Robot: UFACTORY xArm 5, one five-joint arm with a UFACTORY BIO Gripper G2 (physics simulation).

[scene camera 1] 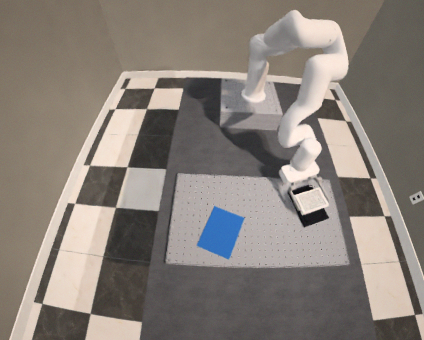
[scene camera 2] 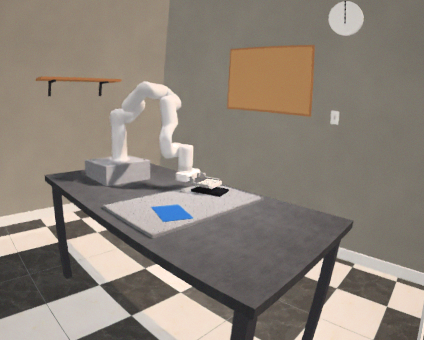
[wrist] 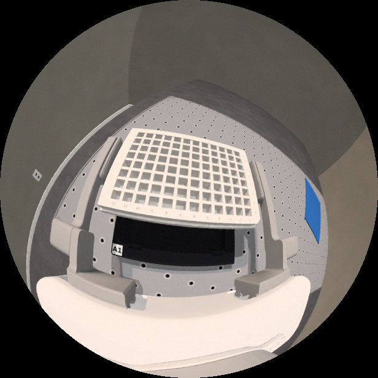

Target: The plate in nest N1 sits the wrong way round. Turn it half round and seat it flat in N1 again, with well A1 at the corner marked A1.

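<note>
The white well plate (scene camera 1: 311,201) (scene camera 2: 210,183) (wrist: 182,175) is held above the black nest N1 (scene camera 1: 315,218) (scene camera 2: 214,192) (wrist: 170,240), apart from it. My gripper (scene camera 1: 308,192) (scene camera 2: 206,180) (wrist: 184,169) is shut on the plate, with one finger on each short side. In the wrist view the nest's A1 label (wrist: 117,249) shows at its near left corner. The plate hides the far part of the nest there. Small marks run along the plate's near edge, too faint to read surely, and I cannot tell which corner is well A1.
A grey perforated board (scene camera 1: 260,250) (scene camera 2: 135,220) (wrist: 175,286) lies under the nest on the dark table (scene camera 1: 250,305) (scene camera 2: 270,250). A flat blue rectangle (scene camera 1: 221,232) (scene camera 2: 172,213) (wrist: 312,210) lies on the board, away from the nest. The arm's grey base block (scene camera 1: 250,120) (scene camera 2: 125,172) stands at the back.
</note>
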